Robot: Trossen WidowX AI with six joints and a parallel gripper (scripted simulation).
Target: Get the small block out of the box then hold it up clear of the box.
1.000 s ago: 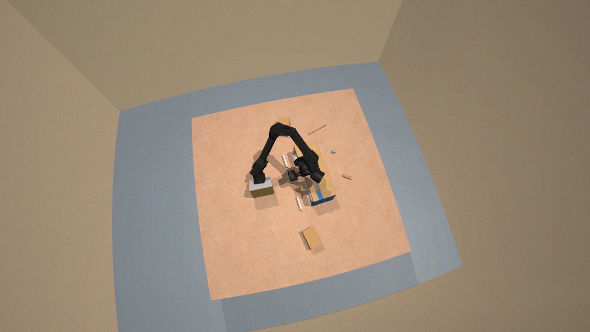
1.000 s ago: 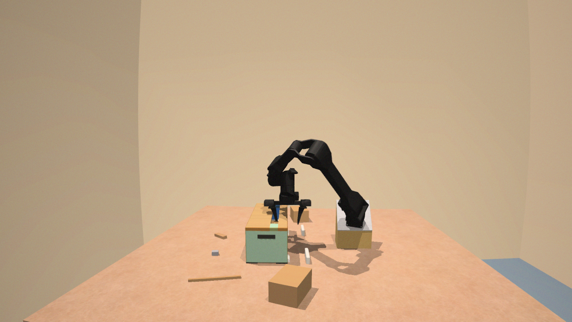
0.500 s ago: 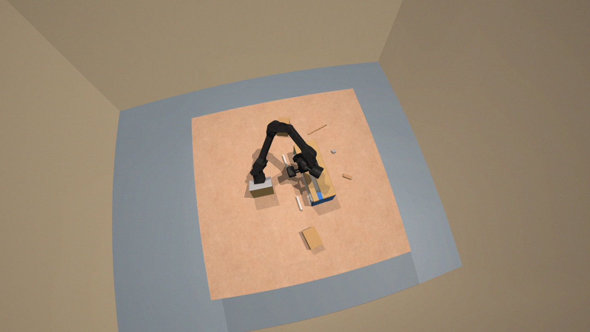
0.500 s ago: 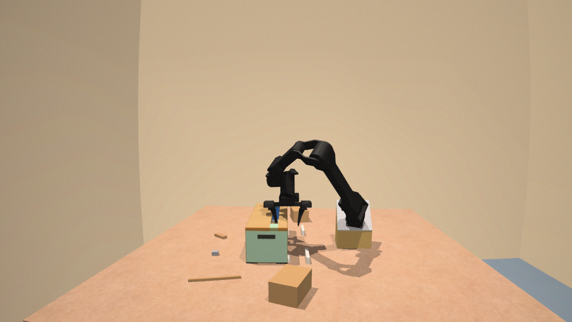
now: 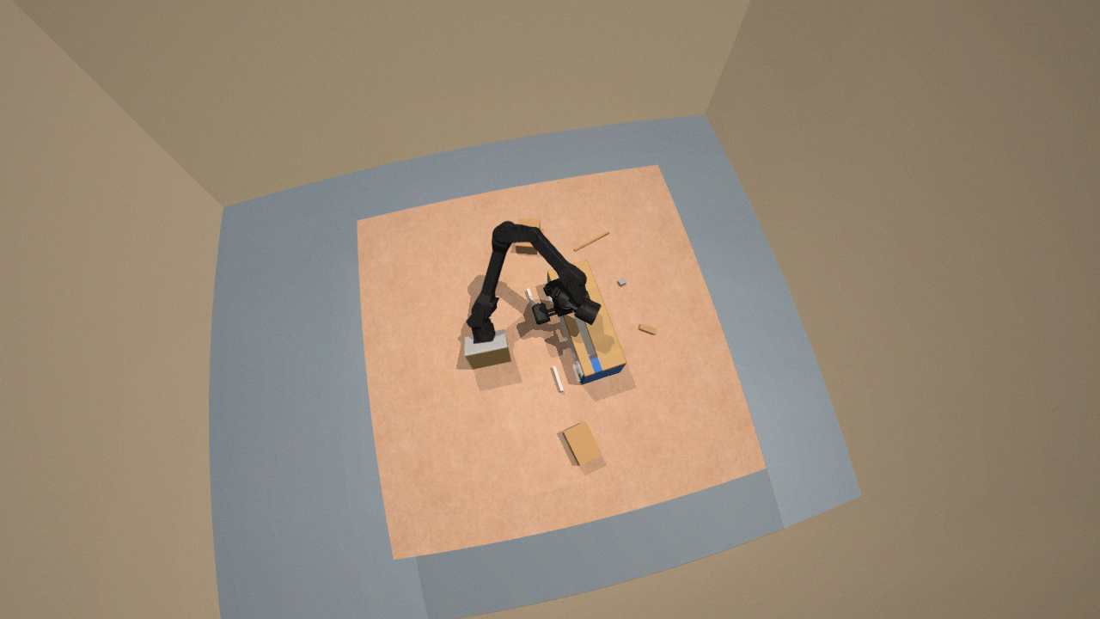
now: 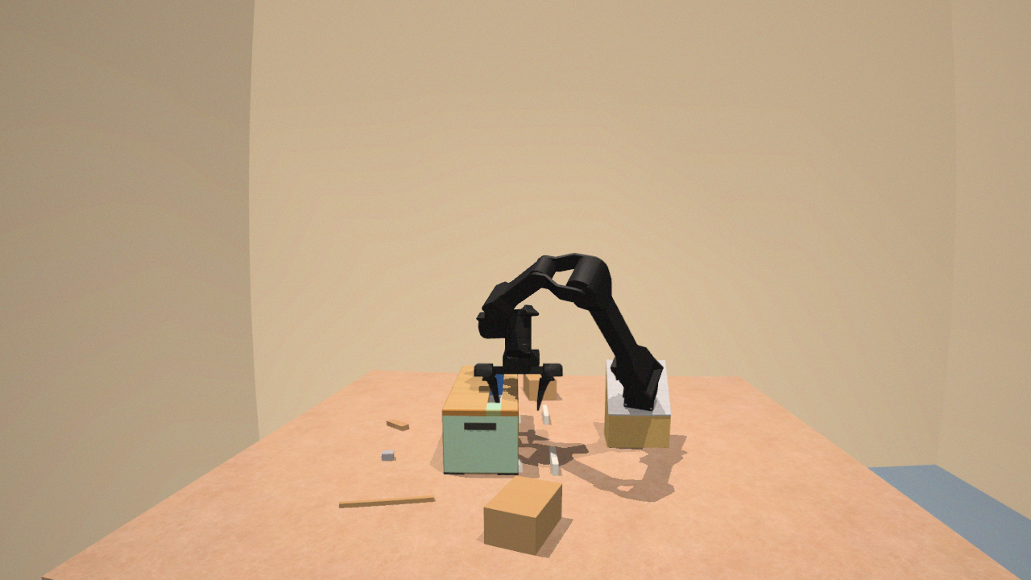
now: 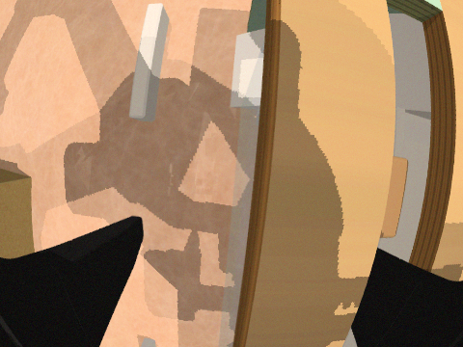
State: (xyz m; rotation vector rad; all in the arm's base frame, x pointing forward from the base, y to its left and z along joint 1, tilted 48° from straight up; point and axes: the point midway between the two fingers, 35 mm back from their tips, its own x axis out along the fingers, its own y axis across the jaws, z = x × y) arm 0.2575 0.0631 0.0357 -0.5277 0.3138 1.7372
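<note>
Right now my gripper tip is 4 cm short of the small brown block and 3 cm to the right of it. Round my gripper tip: long box 4 cm ahead, 4 cm to the right, 2 cm below; thin stick 17 cm ahead, 31 cm to the left, 8 cm below; tan chip 31 cm ahead, 7 cm to the right, 8 cm below.
</note>
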